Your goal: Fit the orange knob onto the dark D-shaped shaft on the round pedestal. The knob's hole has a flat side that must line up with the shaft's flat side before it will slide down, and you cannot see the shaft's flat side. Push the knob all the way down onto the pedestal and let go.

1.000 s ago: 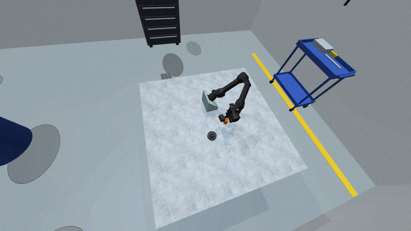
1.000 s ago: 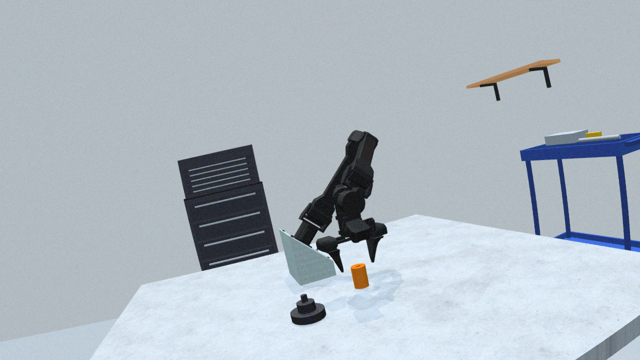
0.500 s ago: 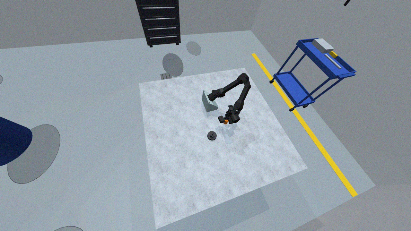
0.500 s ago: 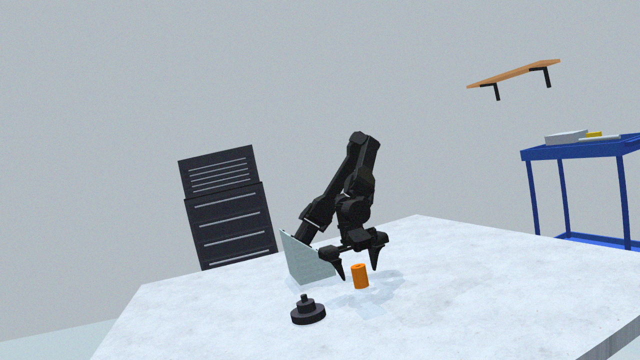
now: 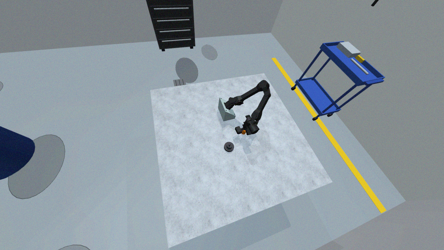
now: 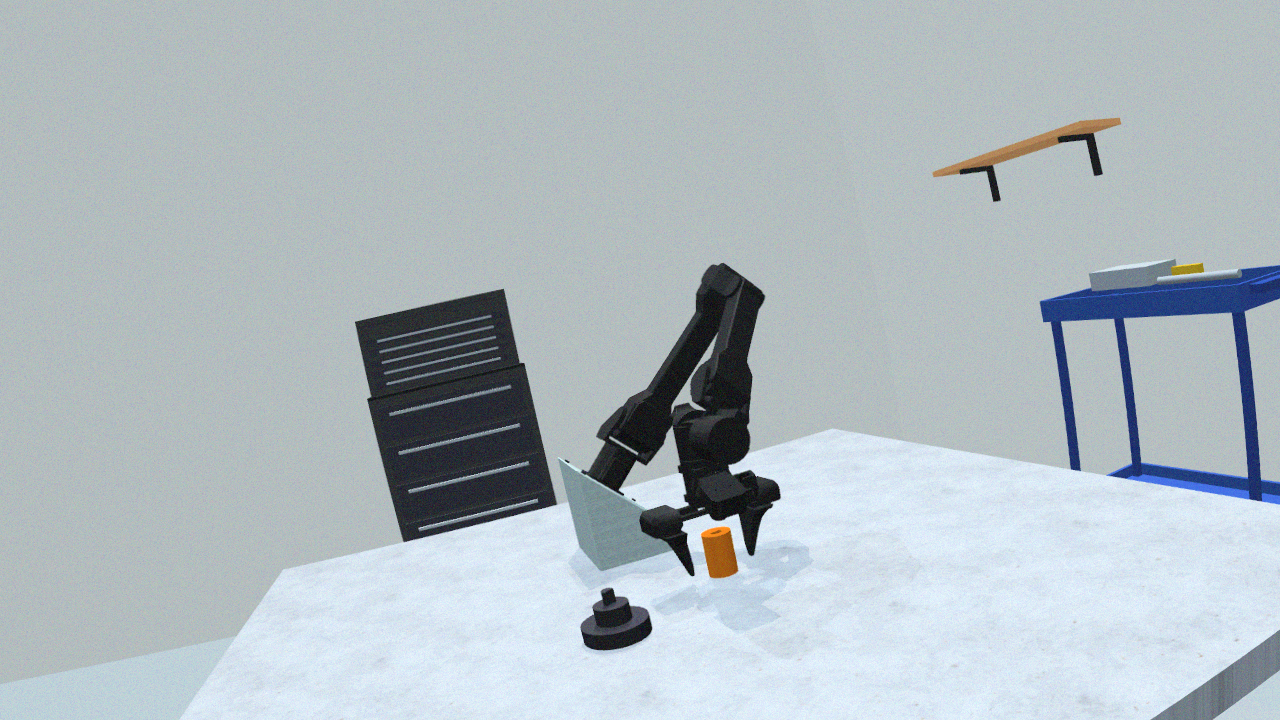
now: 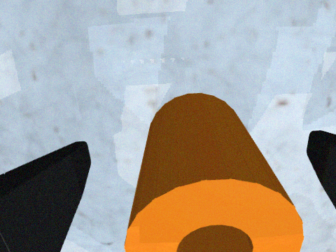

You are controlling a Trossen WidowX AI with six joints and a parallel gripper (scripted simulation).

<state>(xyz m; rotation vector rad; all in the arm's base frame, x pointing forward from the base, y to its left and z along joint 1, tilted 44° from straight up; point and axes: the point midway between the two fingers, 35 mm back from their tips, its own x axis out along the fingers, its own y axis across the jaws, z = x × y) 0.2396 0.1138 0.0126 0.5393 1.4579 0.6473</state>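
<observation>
My gripper tip is 18 cm to the left of the dark round pedestal, 9 cm short of it and 2 cm below it. From my gripper tip the other things lie so: orange knob 2 cm above.
</observation>
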